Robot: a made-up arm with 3 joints. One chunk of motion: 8 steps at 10 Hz.
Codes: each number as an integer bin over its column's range. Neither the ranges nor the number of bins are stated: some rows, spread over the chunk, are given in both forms.
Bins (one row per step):
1: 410 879 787
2: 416 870 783
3: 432 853 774
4: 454 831 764
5: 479 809 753
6: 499 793 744
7: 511 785 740
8: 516 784 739
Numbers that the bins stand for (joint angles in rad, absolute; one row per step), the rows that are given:
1: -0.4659 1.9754 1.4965
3: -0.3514 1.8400 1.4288
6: -0.0026 1.5277 1.2727
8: 0.0859 1.4809 1.2466
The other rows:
2: -0.4346 1.9285 1.4757
4: -0.2368 1.7255 1.3768
5: -0.1067 1.6110 1.3195
7: 0.0599 1.4861 1.2519

